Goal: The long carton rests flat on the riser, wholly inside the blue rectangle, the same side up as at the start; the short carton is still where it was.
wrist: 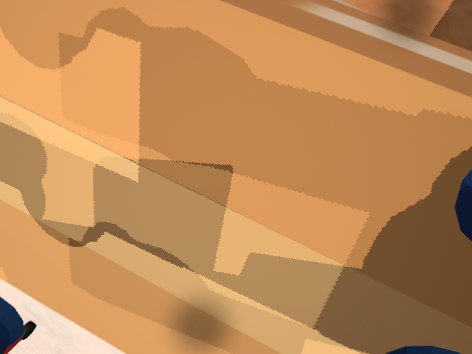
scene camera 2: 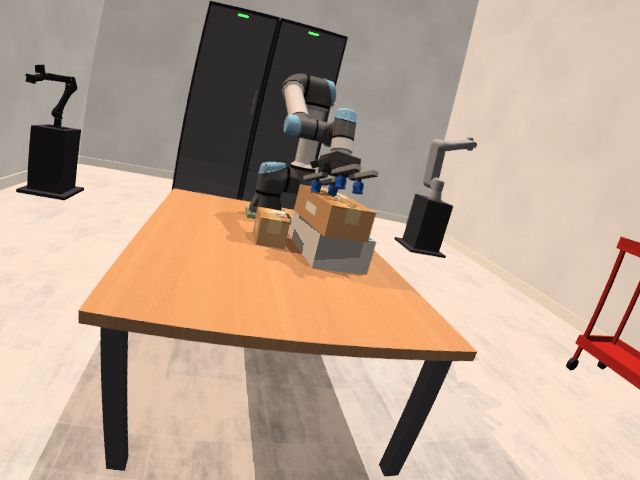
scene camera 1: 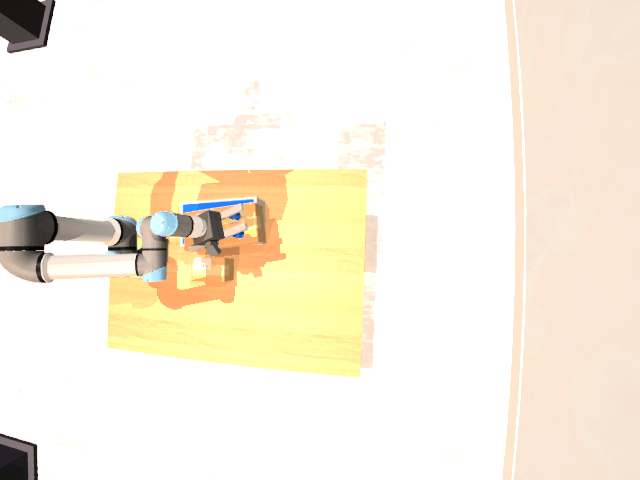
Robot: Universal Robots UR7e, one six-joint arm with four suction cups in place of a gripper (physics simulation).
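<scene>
The long carton lies on the grey riser on the table. My suction gripper sits on the carton's top with its dark blue cups against it; one cup shows at the edge of the wrist view. From above, the carton is turned slightly against the blue rectangle, and its far end reaches past the rectangle's end. The short carton stands on the table just beside the riser, apart from the gripper.
A black double-door cabinet stands behind the table. Camera stands stand left and right of it. A red cart is at the far right. The arm's base is at the table's back edge.
</scene>
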